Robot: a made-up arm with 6 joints. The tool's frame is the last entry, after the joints. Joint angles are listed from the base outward.
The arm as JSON. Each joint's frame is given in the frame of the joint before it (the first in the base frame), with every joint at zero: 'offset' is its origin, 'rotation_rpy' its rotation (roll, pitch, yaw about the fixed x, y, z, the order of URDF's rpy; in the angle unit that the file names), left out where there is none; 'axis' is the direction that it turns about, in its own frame. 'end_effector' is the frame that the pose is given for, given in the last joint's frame.
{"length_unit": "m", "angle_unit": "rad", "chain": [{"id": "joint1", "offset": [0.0, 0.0, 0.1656], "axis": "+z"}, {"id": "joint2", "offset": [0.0, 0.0, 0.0], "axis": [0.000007, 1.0, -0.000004]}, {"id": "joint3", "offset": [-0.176, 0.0, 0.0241], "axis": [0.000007, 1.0, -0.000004]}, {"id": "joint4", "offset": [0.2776, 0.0, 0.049], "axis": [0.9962, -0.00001, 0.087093]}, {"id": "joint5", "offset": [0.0, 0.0, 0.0], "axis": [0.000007, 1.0, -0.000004]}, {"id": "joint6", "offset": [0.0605, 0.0, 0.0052], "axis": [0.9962, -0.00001, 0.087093]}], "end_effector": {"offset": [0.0, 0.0, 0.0], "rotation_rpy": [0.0, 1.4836, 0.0]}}
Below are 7 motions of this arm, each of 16 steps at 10 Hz.
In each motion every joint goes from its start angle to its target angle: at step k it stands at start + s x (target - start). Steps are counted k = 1, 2, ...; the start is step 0. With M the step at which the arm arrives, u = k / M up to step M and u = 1 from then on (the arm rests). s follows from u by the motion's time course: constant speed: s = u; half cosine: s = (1 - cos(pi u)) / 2; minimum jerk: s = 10 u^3 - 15 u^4 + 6 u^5.
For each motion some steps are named. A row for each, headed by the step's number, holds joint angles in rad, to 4 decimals.
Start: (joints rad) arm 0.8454 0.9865 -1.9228 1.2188 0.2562 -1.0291
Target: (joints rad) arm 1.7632 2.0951 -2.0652 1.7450 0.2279 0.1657
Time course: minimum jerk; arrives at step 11
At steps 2, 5, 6, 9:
2: 0.8866 1.0363 -1.9292 1.2424 0.2549 -0.9754
5: 1.2265 1.4468 -1.9819 1.4373 0.2444 -0.5330
6: 1.3821 1.6348 -2.0061 1.5265 0.2397 -0.3304
9: 1.7220 2.0453 -2.0588 1.7214 0.2292 0.1120

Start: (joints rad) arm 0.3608 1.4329 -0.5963 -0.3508 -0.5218 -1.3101
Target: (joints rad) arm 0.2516 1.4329 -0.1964 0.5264 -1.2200 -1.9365
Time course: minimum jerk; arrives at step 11
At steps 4, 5, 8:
4: 0.3328 1.4329 -0.4936 -0.1256 -0.7010 -1.4709
5: 0.3155 1.4329 -0.4302 0.0134 -0.8117 -1.5702
8: 0.2657 1.4329 -0.2480 0.4133 -1.1300 -1.8557

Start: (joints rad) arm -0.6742 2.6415 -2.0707 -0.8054 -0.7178 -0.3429
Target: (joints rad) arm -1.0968 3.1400 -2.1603 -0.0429 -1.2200 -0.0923
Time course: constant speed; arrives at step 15
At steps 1, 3, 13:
1: -0.7024 2.6747 -2.0767 -0.7546 -0.7513 -0.3262
3: -0.7587 2.7412 -2.0886 -0.6529 -0.8182 -0.2928
13: -1.0405 3.0735 -2.1484 -0.1446 -1.1530 -0.1257

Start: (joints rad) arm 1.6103 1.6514 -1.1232 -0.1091 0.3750 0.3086
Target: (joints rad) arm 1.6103 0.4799 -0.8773 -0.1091 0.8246 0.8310
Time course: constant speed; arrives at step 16
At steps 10, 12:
10: 1.6103 0.9192 -0.9695 -0.1091 0.6560 0.6351
12: 1.6103 0.7728 -0.9388 -0.1091 0.7122 0.7004

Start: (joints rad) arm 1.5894 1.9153 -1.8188 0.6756 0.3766 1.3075
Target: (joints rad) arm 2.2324 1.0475 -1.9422 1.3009 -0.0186 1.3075
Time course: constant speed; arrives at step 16
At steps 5, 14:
5: 1.7903 1.6441 -1.8574 0.8710 0.2531 1.3075
14: 2.1520 1.1560 -1.9268 1.2227 0.0308 1.3075

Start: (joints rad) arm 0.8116 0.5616 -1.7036 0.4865 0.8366 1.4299
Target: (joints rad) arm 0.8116 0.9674 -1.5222 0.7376 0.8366 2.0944
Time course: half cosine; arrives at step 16
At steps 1, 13, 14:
1: 0.8116 0.5655 -1.7019 0.4889 0.8366 1.4363
13: 0.8116 0.9332 -1.5375 0.7164 0.8366 2.0384
14: 0.8116 0.9520 -1.5291 0.7280 0.8366 2.0691

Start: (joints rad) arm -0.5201 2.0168 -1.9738 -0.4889 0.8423 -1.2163
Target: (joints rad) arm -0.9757 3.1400 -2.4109 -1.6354 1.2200 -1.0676
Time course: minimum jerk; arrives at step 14
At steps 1, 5, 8, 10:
1: -0.5216 2.0205 -1.9752 -0.4926 0.8435 -1.2158
5: -0.6323 2.2935 -2.0815 -0.7714 0.9354 -1.1797
8: -0.8081 2.7268 -2.2501 -1.2136 1.0811 -1.1223
10: -0.9098 2.9775 -2.3477 -1.4695 1.1653 -1.0891

